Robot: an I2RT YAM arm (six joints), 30 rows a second.
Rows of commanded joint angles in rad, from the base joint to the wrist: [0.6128 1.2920 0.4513 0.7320 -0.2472 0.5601]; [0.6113 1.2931 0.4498 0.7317 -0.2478 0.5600]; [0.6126 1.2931 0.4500 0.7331 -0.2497 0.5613]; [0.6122 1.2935 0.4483 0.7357 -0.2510 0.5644]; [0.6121 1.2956 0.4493 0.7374 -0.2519 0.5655]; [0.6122 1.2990 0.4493 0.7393 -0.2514 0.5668]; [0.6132 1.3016 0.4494 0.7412 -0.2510 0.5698]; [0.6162 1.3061 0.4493 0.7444 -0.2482 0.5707]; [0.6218 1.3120 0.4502 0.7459 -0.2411 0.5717]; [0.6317 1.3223 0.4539 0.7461 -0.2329 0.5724]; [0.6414 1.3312 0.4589 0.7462 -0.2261 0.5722]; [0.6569 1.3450 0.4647 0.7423 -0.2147 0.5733]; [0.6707 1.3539 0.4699 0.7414 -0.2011 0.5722]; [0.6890 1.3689 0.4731 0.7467 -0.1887 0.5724]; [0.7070 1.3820 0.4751 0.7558 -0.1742 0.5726]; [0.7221 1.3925 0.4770 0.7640 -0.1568 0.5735]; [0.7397 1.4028 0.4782 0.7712 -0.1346 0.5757]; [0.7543 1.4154 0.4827 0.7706 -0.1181 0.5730]
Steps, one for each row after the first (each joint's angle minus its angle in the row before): [-0.0015 0.0011 -0.0015 -0.0003 -0.0006 -0.0001]; [0.0013 0.0000 0.0002 0.0014 -0.0019 0.0013]; [-0.0004 0.0004 -0.0017 0.0026 -0.0013 0.0031]; [-0.0001 0.0021 0.0010 0.0017 -0.0009 0.0011]; [0.0001 0.0034 0.0000 0.0019 0.0005 0.0013]; [0.0010 0.0026 0.0001 0.0019 0.0004 0.0030]; [0.0030 0.0045 -0.0001 0.0032 0.0028 0.0009]; [0.0056 0.0059 0.0009 0.0015 0.0071 0.0010]; [0.0099 0.0103 0.0037 0.0002 0.0082 0.0007]; [0.0097 0.0089 0.0050 0.0001 0.0068 -0.0002]; [0.0155 0.0138 0.0058 -0.0039 0.0114 0.0011]; [0.0138 0.0089 0.0052 -0.0009 0.0136 -0.0011]; [0.0183 0.0150 0.0032 0.0053 0.0124 0.0002]; [0.0180 0.0131 0.0020 0.0091 0.0145 0.0002]; [0.0151 0.0105 0.0019 0.0082 0.0174 0.0009]; [0.0176 0.0103 0.0012 0.0072 0.0222 0.0022]; [0.0146 0.0126 0.0045 -0.0006 0.0165 -0.0027]
